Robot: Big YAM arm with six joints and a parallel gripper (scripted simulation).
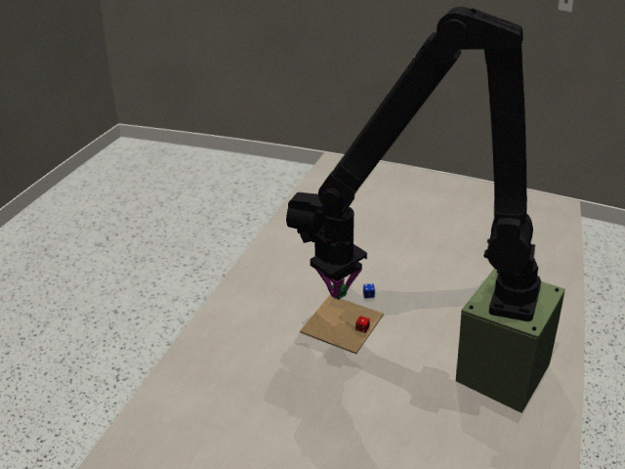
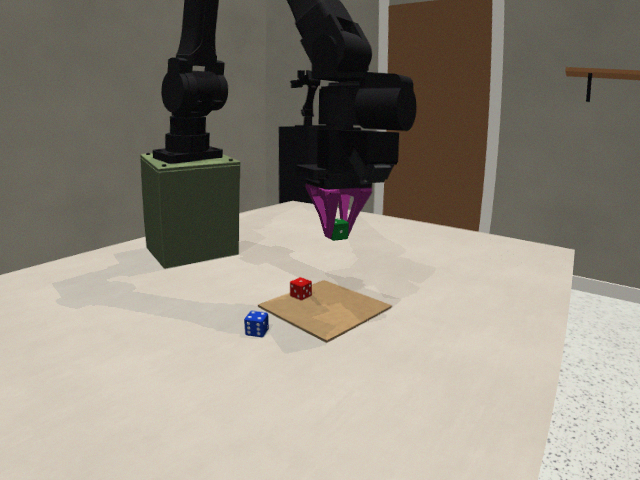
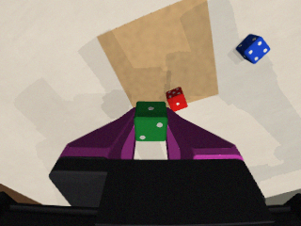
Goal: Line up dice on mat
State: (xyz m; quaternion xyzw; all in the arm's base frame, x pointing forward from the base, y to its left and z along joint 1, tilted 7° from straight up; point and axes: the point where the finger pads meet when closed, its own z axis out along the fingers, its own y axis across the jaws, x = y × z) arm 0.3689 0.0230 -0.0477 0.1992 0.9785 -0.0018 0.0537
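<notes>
Right now the tan mat is 2 cm to the right of my hand and 11 cm below it. Round my hand: blue die 2 cm behind, 14 cm to the right, 10 cm below; then red die 5 cm behind, 2 cm to the right, 10 cm below; then green die right at my hand.
</notes>
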